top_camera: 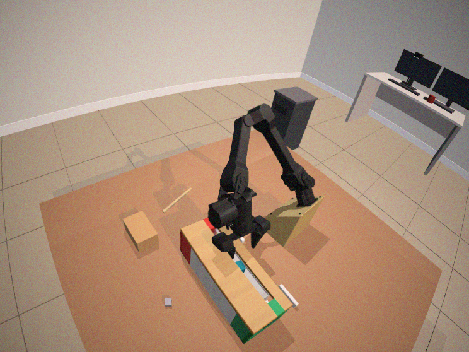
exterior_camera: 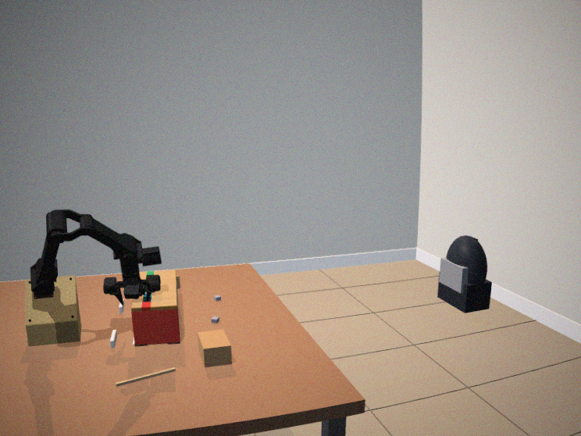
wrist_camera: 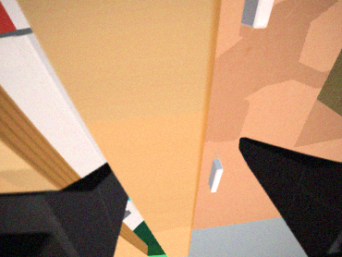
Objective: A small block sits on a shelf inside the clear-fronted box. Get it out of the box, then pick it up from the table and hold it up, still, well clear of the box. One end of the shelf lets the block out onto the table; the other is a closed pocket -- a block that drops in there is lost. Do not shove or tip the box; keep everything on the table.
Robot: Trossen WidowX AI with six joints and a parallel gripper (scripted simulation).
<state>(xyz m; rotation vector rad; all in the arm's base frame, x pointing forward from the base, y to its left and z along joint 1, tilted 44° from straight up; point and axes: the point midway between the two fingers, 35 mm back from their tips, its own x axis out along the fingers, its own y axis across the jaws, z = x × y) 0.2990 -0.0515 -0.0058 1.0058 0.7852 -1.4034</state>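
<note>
The cyan block lies 50 mm ahead of my gripper tip and 30 mm to the left of it. The rest, counted from my gripper tip: tan block 210 mm ahead, 300 mm to the right, 60 mm below; thin wooden stick 370 mm to the right, 80 mm below; box 40 mm ahead, 40 mm to the left, 20 mm below.
</note>
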